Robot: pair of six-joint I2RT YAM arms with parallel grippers.
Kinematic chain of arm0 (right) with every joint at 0, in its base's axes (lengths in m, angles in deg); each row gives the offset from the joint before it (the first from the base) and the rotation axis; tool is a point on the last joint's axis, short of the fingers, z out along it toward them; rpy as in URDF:
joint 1: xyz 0 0 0.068 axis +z
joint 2: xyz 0.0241 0.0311 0.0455 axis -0.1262 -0.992 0
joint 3: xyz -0.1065 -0.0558 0.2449 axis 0.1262 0.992 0
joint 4: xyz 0.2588 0.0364 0.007 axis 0.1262 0.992 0
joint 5: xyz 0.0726 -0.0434 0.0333 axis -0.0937 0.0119 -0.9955
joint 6: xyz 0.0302 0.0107 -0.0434 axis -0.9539 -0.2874 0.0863
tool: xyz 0 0 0 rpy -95.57 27.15 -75.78
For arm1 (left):
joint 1: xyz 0 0 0.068 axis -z
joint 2: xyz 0.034 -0.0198 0.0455 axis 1 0.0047 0
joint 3: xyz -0.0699 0.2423 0.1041 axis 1 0.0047 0
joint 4: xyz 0.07 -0.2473 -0.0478 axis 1 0.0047 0
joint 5: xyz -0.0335 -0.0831 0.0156 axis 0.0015 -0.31 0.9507
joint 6: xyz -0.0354 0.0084 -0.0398 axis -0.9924 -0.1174 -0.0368
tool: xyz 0 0 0 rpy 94.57 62.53 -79.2
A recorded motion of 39 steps. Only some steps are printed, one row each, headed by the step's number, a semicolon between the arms.
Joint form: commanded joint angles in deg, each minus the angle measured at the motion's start. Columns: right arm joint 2, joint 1, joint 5, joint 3, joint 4, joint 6; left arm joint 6, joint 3, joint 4, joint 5, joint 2, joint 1.
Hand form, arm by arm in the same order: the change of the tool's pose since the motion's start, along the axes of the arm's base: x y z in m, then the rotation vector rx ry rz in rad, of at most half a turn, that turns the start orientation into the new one. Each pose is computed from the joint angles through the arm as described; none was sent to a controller.
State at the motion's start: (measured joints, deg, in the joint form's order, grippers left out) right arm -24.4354 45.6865 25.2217 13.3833 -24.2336 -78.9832; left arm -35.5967 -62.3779 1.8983 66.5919 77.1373 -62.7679
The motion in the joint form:
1: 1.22 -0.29 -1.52 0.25 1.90 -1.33; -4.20 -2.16 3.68 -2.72 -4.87 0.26
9: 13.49 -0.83 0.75 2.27 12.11 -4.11; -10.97 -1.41 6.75 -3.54 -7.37 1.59
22: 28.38 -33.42 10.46 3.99 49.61 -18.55; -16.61 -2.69 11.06 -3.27 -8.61 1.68
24: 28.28 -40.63 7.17 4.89 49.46 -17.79; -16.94 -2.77 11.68 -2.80 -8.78 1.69
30: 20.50 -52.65 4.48 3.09 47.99 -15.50; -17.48 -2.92 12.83 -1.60 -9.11 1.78
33: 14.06 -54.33 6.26 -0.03 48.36 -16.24; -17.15 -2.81 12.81 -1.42 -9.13 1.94
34: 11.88 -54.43 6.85 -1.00 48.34 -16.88; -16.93 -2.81 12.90 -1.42 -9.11 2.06
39: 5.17 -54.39 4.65 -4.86 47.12 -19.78; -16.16 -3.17 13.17 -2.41 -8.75 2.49
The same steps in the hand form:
1: -0.0024 -0.0029 0.0020 0.0142 0.0316 0.0122; -0.0083 0.0005 0.0373 -0.0914 0.0065 -0.0063
9: -0.0263 -0.0270 0.0363 0.0416 0.0495 -0.0507; -0.0221 -0.0024 0.0435 -0.1523 0.1084 0.0219
22: -0.0364 -0.1970 0.0309 0.0210 0.4502 -0.8988; -0.0263 -0.0006 0.0516 -0.1885 0.1972 0.0806
24: -0.0379 -0.2239 0.0254 0.0584 0.4824 -0.9671; -0.0270 -0.0001 0.0520 -0.1851 0.2034 0.0913
30: -0.0262 -0.2743 0.0074 0.0733 0.5688 -1.1137; -0.0283 0.0008 0.0529 -0.1755 0.2116 0.1140
33: -0.0112 -0.2873 -0.0030 0.0547 0.6284 -1.1763; -0.0289 0.0002 0.0524 -0.1701 0.2080 0.1108
34: -0.0057 -0.2897 -0.0074 0.0520 0.6479 -1.1931; -0.0293 -0.0005 0.0522 -0.1668 0.2074 0.1068
39: 0.0169 -0.2945 -0.0174 0.1092 0.6910 -1.1908; -0.0300 -0.0039 0.0518 -0.1633 0.2100 0.0781

